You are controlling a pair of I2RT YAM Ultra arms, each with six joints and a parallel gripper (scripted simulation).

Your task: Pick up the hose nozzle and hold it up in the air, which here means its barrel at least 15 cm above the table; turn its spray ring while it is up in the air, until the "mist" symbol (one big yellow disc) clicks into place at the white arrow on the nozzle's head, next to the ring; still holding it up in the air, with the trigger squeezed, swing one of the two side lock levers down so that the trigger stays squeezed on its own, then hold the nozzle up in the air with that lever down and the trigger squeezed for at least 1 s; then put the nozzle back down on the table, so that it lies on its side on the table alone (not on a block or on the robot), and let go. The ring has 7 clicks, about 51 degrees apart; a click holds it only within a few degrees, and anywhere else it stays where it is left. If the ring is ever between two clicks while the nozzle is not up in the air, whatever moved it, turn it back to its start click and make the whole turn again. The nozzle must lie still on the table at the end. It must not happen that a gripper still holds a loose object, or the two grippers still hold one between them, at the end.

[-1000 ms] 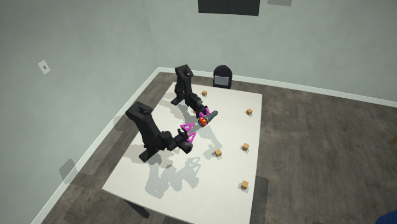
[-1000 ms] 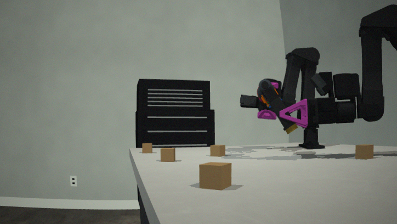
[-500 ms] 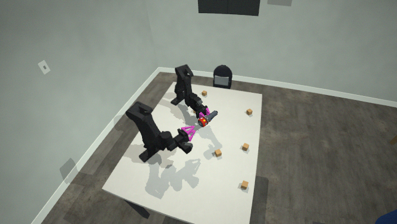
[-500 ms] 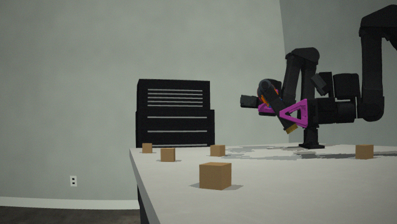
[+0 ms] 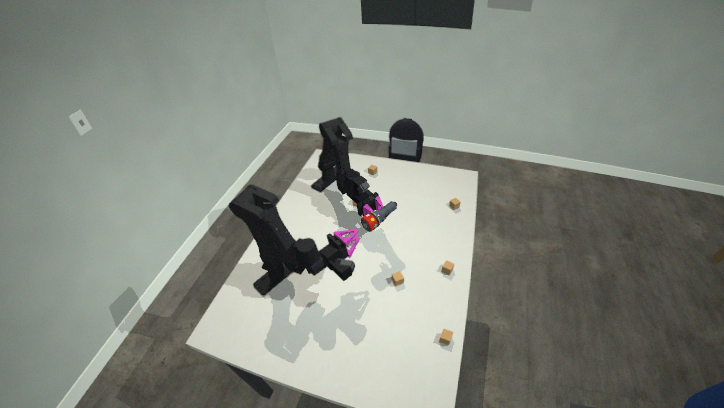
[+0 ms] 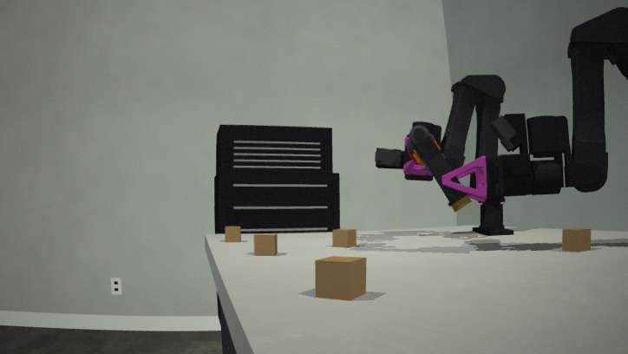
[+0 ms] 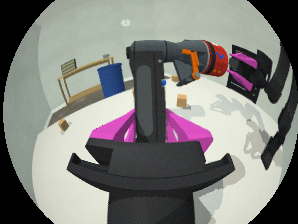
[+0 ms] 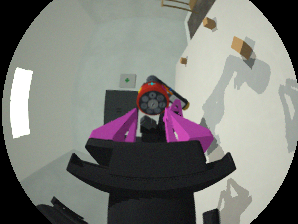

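My right gripper is now 3 cm short of the red spray ring and 7 cm to the right of it.
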